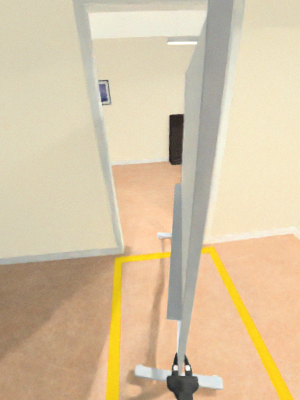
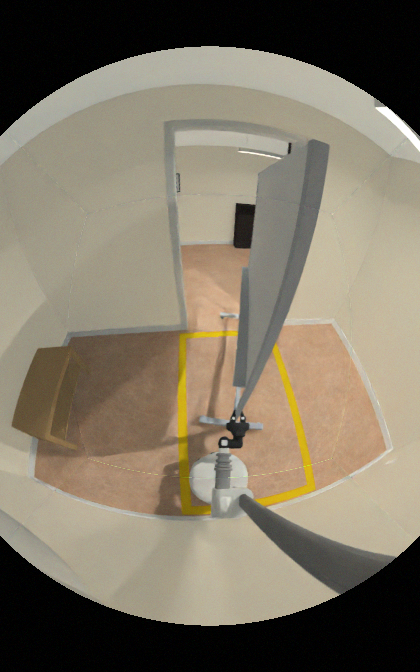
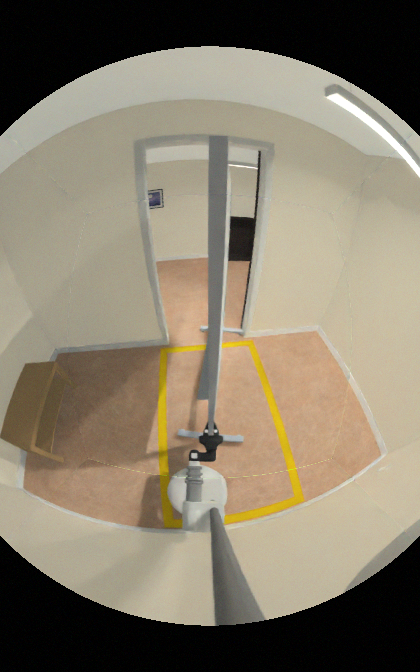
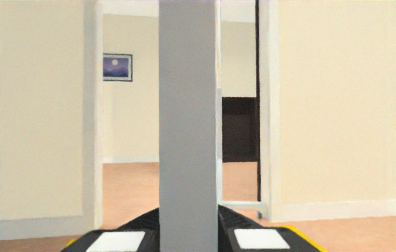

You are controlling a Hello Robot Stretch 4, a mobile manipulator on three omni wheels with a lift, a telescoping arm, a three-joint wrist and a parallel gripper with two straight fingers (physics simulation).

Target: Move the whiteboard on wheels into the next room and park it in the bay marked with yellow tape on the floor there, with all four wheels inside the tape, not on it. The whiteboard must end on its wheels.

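Places are measured from the robot's base along level axes (x ahead, y left, z up), in metres.
Pixels of known places: gripper, fingertip midpoint: (image 4: pixel 191 223).
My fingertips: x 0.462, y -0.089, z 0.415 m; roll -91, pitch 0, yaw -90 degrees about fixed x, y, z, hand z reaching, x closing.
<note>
Behind a point stands the place of what it marks.
The whiteboard (image 1: pixel 215 100) {x 0.424, y -0.092, z 1.509 m} (image 2: pixel 285 215) (image 3: pixel 218 225) {x 0.424, y -0.091, z 1.468 m} (image 4: pixel 188 100) {x 0.424, y -0.088, z 0.492 m} stands upright, nearly edge-on, reaching through the doorway. Its near foot (image 1: pixel 150 372) {x 0.468, y 0.073, z 0.073 m} (image 2: pixel 212 420) (image 3: pixel 232 438) {x 0.423, y -0.265, z 0.072 m} lies between the side lines of the yellow tape (image 1: pixel 115 325) {x 0.780, y 0.358, z -0.026 m} (image 2: pixel 182 400) (image 3: pixel 162 400) {x 0.801, y 0.355, z -0.027 m}. Its far foot (image 1: pixel 164 235) {x 1.701, y -0.061, z 0.070 m} (image 2: pixel 229 315) (image 3: pixel 232 330) {x 1.666, y -0.364, z 0.066 m} is beyond the far tape line, in the doorway, with its right end close to the right jamb; contact cannot be told. The wheels are too small to make out clearly. My gripper (image 1: pixel 181 359) (image 2: pixel 238 414) (image 3: pixel 211 426) {x 0.462, y -0.089, z 0.415 m} (image 4: pixel 191 223) {x 0.462, y -0.089, z 0.415 m} is shut on the board's near vertical edge.
The door frame (image 1: pixel 102 150) {x 1.525, y 0.430, z 1.129 m} (image 2: pixel 172 210) (image 3: pixel 143 210) {x 1.528, y 0.419, z 1.441 m} surrounds the board. My white base (image 2: pixel 205 480) (image 3: pixel 175 492) {x -0.014, y 0.141, z 0.187 m} overlaps the left tape line, with a wall close behind. A brown wooden piece of furniture (image 2: pixel 40 390) (image 3: pixel 30 405) {x 0.339, y 1.481, z 0.423 m} stands left. A dark cabinet (image 4: pixel 239 130) {x 4.528, y -0.880, z 0.487 m} stands beyond the doorway.
</note>
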